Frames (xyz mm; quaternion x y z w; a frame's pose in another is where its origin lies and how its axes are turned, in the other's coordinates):
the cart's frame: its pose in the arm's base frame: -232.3 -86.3 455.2 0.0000 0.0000 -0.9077 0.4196
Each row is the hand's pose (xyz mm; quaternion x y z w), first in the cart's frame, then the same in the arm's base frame.
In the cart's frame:
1: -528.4 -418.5 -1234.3 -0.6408 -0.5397 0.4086 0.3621
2: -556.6 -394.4 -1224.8 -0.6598 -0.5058 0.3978 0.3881
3: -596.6 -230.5 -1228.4 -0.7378 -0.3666 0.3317 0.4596
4: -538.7 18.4 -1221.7 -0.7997 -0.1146 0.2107 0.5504
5: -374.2 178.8 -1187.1 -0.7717 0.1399 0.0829 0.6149
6: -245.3 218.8 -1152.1 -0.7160 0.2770 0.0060 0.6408
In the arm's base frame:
1: -208.8 587.3 -779.1 -0.7588 0.3552 -0.1572 0.5228
2: -172.1 593.2 -769.6 -0.7360 0.3867 -0.1854 0.5239
3: -21.4 517.5 -773.2 -0.6423 0.5159 -0.2780 0.4939
4: 130.7 312.1 -766.5 -0.4396 0.6778 -0.4112 0.4222
5: 146.3 82.9 -731.9 -0.1968 0.7592 -0.5233 0.3333
6: 93.3 -41.2 -696.9 -0.0490 0.7661 -0.5791 0.2743

